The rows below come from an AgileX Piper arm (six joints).
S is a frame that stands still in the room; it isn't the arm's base.
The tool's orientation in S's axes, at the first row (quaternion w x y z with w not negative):
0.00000 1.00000 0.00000 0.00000
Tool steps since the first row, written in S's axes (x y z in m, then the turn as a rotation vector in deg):
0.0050 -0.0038 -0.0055 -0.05 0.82 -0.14
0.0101 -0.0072 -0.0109 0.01 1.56 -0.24
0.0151 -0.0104 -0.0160 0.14 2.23 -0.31
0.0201 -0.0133 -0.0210 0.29 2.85 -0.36
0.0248 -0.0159 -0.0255 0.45 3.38 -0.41
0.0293 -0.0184 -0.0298 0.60 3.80 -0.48
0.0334 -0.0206 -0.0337 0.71 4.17 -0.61
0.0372 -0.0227 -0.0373 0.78 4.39 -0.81
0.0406 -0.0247 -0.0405 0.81 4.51 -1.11
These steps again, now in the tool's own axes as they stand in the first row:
0.0050 0.0038 0.0055 -0.05 -0.82 0.14
0.0101 0.0072 0.0109 0.01 -1.56 0.24
0.0151 0.0104 0.0160 0.14 -2.23 0.31
0.0201 0.0133 0.0210 0.29 -2.85 0.36
0.0248 0.0159 0.0255 0.45 -3.38 0.41
0.0293 0.0184 0.0298 0.60 -3.80 0.48
0.0334 0.0206 0.0337 0.71 -4.17 0.61
0.0372 0.0227 0.0373 0.78 -4.39 0.81
0.0406 0.0247 0.0405 0.81 -4.51 1.11

